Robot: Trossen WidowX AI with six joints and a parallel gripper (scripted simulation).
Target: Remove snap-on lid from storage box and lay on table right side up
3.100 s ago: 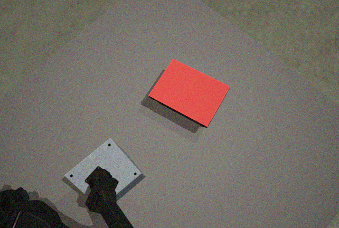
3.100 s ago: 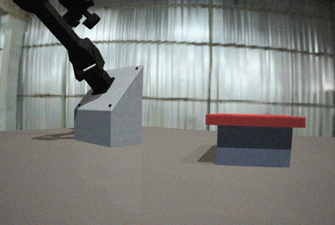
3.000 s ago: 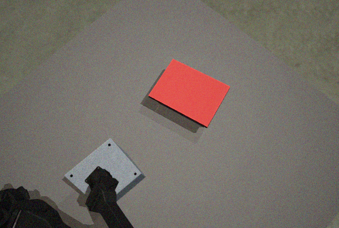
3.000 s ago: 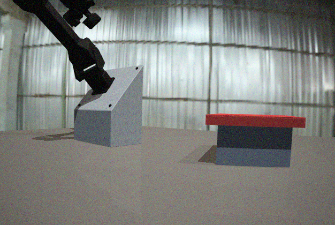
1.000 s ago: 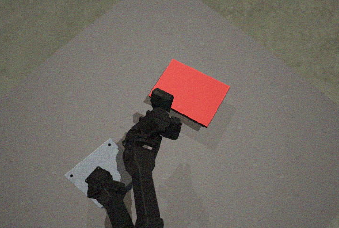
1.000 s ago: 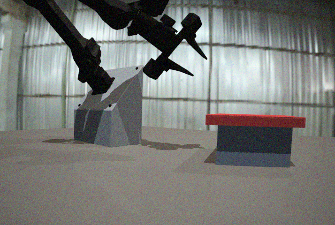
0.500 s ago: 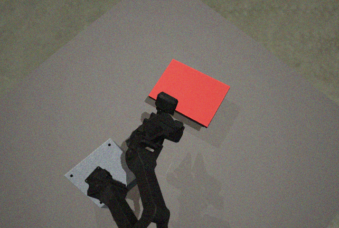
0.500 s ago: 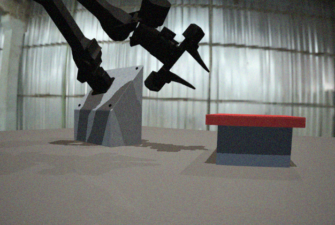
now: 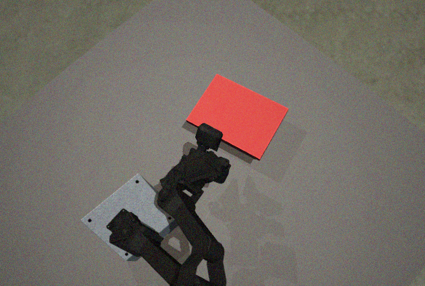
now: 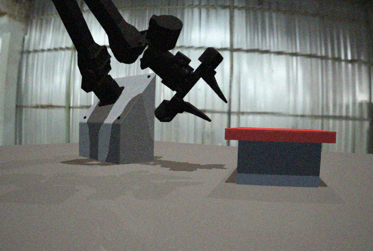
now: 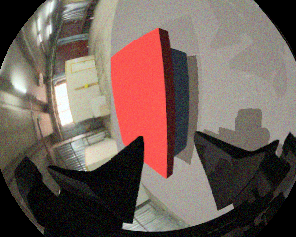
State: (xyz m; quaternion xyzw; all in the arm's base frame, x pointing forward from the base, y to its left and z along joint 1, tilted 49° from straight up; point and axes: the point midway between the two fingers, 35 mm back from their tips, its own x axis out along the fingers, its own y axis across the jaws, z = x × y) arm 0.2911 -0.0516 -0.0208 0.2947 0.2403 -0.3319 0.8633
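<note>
The lid lies 12 cm ahead of my gripper tip, 4 cm below it and 3 cm to the left of it. The rest, counted from my gripper tip: storage box (12 cm ahead, 8 cm below, 3 cm to the left).
</note>
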